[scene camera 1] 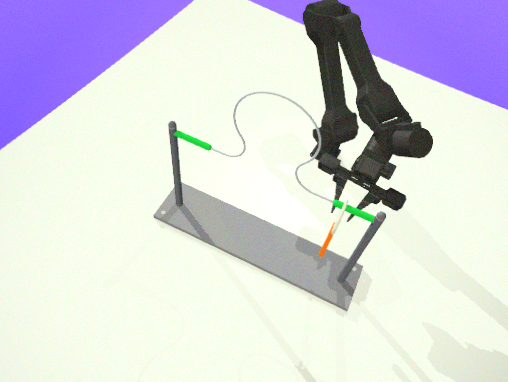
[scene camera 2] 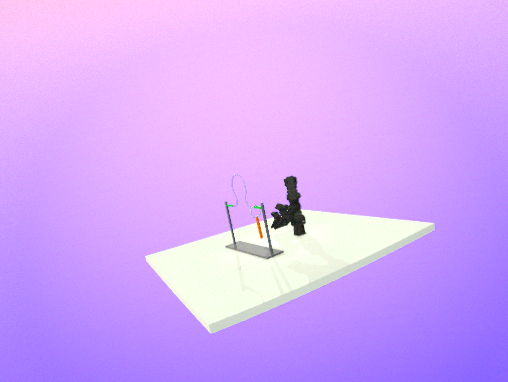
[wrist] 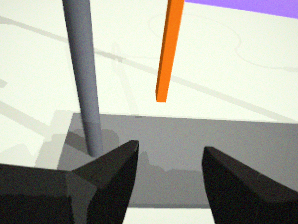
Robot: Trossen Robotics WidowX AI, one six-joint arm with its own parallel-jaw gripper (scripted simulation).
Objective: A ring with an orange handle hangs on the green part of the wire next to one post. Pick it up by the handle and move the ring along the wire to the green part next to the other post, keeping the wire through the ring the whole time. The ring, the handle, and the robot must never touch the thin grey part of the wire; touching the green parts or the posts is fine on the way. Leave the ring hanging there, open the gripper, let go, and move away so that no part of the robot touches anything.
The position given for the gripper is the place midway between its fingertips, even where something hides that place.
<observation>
In view: the gripper (scene camera 1: 339,217).
The gripper is seen too in the wrist view (wrist: 170,152).
</observation>
